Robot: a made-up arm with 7 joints. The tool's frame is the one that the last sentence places.
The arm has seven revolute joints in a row. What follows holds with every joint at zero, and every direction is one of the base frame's.
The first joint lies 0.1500 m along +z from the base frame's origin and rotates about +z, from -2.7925 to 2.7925 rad.
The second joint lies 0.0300 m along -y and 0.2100 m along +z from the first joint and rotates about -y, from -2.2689 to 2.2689 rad.
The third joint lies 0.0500 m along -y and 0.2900 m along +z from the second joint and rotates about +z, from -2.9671 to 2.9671 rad.
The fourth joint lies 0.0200 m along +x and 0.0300 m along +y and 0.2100 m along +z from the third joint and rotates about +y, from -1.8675 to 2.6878 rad.
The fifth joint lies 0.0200 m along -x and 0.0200 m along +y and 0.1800 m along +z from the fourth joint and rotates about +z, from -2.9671 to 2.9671 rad.
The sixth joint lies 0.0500 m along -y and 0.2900 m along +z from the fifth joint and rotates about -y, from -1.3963 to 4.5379 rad.
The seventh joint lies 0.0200 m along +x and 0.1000 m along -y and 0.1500 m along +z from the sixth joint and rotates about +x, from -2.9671 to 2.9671 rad.
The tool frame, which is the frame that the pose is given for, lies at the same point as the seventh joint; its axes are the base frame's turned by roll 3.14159, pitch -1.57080 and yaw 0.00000 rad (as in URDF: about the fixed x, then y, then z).
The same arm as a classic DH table. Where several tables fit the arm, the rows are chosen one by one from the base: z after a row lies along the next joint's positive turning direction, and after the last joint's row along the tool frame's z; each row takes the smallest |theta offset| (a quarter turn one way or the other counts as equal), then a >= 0, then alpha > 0; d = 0 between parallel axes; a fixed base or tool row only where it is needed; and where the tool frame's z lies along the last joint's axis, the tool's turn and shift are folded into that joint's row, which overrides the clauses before.
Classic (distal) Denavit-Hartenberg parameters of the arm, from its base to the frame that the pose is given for. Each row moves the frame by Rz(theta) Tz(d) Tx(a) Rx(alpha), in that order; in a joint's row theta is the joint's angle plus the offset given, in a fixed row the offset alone. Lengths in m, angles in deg.
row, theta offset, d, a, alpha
joint 1, 0, 0.36, 0, 90
joint 2, 0, 0.08, 0, -90
joint 3, 0, 0.5, 0.02, -90
joint 4, 0, 0.05, -0.02, 90
joint 5, 0, 0.47, 0, 90
joint 6, 90, 0.15, 0.15, 90
joint 7, 0, 0.02, 0, 0
Joint limits (deg, base to tool): -160..160 -130..130 -170..170 -107..154 -170..170 -80..260 -170..170

